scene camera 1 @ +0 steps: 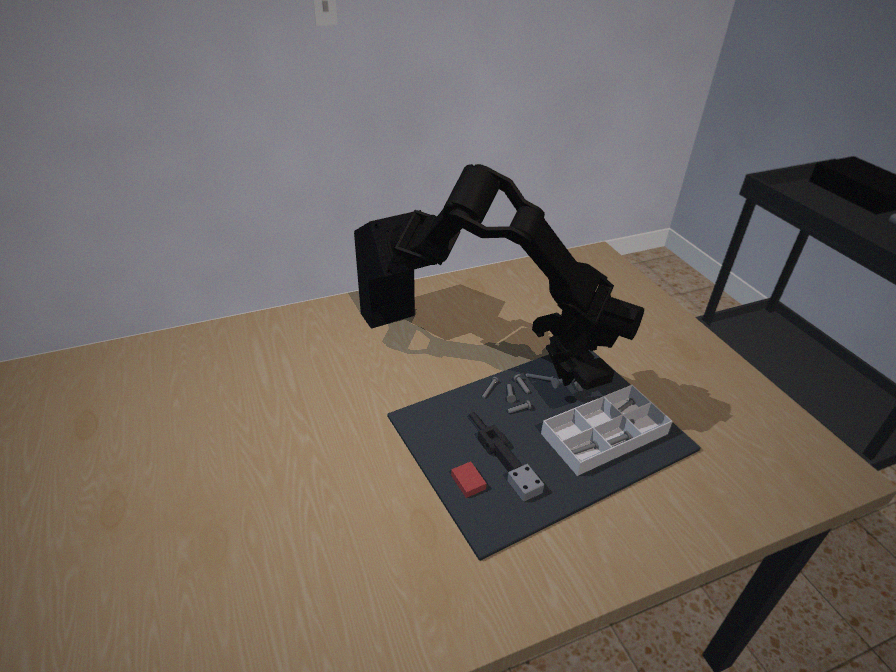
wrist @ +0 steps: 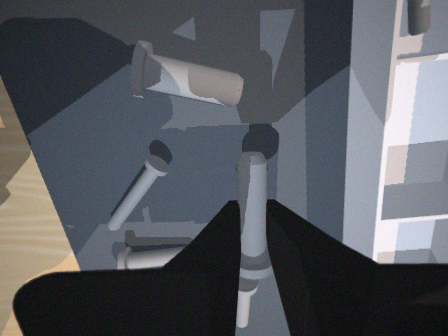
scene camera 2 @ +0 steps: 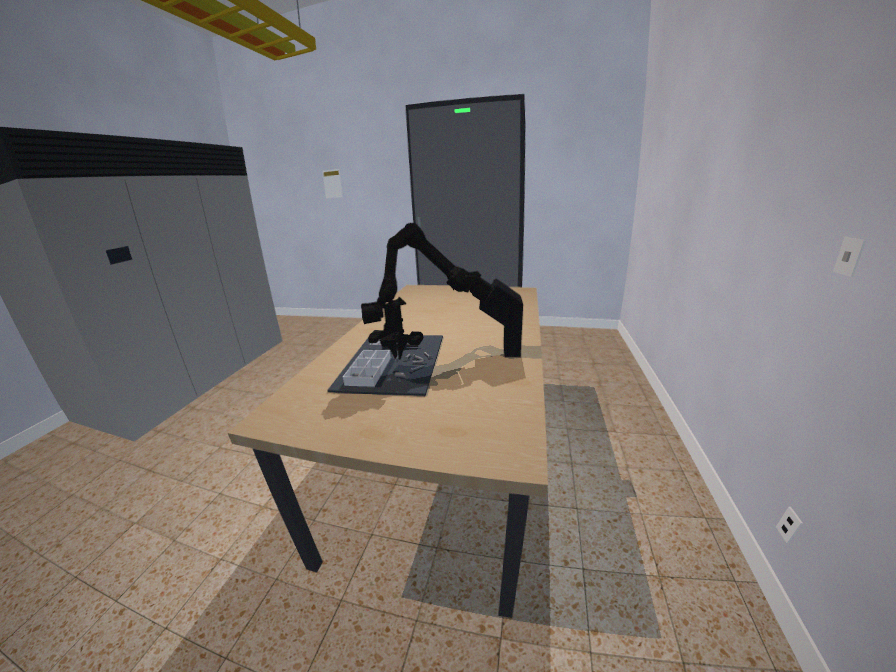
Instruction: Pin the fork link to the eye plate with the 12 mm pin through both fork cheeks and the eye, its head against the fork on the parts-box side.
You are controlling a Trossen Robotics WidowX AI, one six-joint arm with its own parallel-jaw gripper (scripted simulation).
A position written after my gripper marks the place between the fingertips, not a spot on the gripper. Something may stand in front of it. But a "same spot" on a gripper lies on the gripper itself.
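You can see my gripper in scene camera 1 (pixel 564 382), in scene camera 2 and in the wrist view. For my gripper, (wrist: pixel 146 294) and (scene camera 2: pixel 399 344) are the same spot. There's a parts box too, and it shows in the wrist view (pixel 387 63), in scene camera 1 and in scene camera 2. On the parts box, (scene camera 1: pixel 597 429) and (scene camera 2: pixel 370 362) are the same spot.
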